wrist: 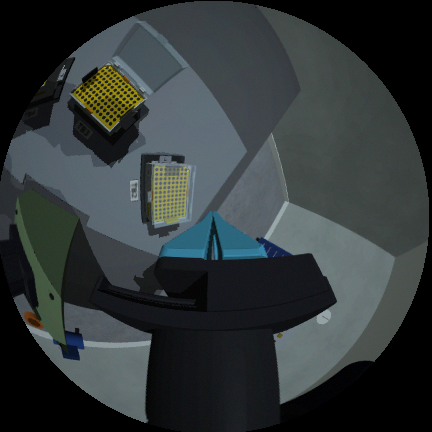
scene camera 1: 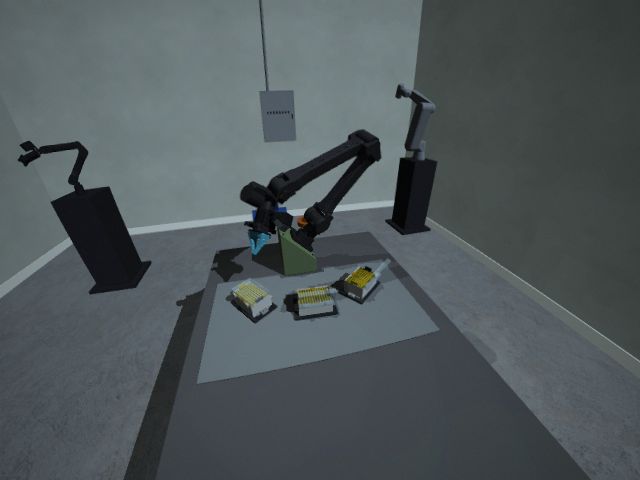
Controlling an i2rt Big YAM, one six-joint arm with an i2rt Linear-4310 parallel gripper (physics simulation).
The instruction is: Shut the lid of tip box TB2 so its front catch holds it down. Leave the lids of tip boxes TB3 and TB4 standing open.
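Places are measured from the arm's base along level axes (x back, y right, z up), in centimetres.
Pixels of known places: gripper, fingertip midpoint: (wrist: 212, 216) (scene camera 1: 254, 254); arm's base, origin of the base link: (scene camera 1: 300, 241).
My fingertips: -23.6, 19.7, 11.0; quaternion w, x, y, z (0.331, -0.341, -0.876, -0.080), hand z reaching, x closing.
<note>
Ahead of a thing's pixels: the offset from my fingertips to its top centre, as dx, dy, dz. "pt": to the spot under its first point. Level surfaces: height alone.
Tip box TB2 {+0.8, +2.9, -14.7} (scene camera 1: 253, 299) (wrist: 170, 195) stands at the left of the mat in the scene view. Its clear lid {pt -2.6, +7.0, -14.7} (wrist: 192, 192) lies over the yellow tip rack; the frames do not show whether the front catch holds it. Tip box TB3 {pt -13.3, -17.5, -15.2} (scene camera 1: 315, 305) (wrist: 107, 97) is in the middle, its lid {pt -14.4, -17.2, -11.7} (wrist: 152, 57) standing open. Tip box TB4 {-1.9, -39.3, -15.0} (scene camera 1: 360, 284) is at the right, its lid (scene camera 1: 383, 267) open and tilted outward; part of this box (wrist: 59, 82) shows at the wrist view's left edge. My gripper (scene camera 1: 254, 253) (wrist: 212, 216) is shut and empty, above and behind TB2, apart from it.
The pale mat {dz -22.5} (scene camera 1: 310, 346) lies under the boxes on the dark table {dz -22.7} (scene camera 1: 351, 413). The green arm mount (scene camera 1: 297, 256) (wrist: 45, 240) stands behind the boxes. Two dark pedestals with arms, left (scene camera 1: 98, 237) and right (scene camera 1: 413, 193), stand off the table.
</note>
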